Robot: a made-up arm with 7 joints.
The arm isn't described. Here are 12 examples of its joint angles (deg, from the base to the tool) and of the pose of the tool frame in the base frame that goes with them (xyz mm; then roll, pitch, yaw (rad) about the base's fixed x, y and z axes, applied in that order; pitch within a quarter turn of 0, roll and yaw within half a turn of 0).
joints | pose
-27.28 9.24 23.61 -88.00 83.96 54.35 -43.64 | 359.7 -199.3 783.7 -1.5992 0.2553 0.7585
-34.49 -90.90 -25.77 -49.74 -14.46 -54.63 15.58 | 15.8 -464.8 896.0 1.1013 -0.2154 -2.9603
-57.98 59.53 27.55 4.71 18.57 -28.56 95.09 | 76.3 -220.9 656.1 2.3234 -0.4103 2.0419
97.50 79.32 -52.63 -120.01 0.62 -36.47 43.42 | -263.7 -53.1 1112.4 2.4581 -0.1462 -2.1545
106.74 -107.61 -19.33 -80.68 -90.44 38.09 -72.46 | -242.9 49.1 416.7 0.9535 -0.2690 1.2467
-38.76 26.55 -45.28 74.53 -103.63 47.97 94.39 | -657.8 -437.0 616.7 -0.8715 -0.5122 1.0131
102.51 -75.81 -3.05 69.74 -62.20 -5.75 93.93 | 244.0 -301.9 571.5 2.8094 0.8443 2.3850
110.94 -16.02 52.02 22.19 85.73 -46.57 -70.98 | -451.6 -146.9 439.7 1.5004 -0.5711 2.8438
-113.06 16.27 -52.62 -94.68 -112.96 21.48 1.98 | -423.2 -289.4 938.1 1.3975 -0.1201 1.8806
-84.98 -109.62 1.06 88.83 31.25 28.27 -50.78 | -83.7 122.4 1187.1 1.9771 -1.1212 0.9336
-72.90 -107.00 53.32 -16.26 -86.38 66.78 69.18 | -281.0 -401.4 1102.7 2.5138 1.2370 -0.7675
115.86 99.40 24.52 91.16 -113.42 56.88 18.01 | 30.5 -186.6 1223.4 1.3650 -0.1959 -2.5482
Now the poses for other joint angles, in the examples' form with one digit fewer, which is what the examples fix.
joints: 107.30 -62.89 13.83 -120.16 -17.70 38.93 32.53
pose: 196 -366 780 0.718 0.008 -1.570
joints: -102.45 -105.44 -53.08 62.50 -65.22 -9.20 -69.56
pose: -326 -397 922 0.043 -0.858 -2.427
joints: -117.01 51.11 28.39 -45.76 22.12 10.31 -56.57
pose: 75 -362 790 -0.741 -0.967 0.272
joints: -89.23 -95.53 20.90 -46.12 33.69 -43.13 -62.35
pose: 210 -330 581 1.978 0.827 -1.806
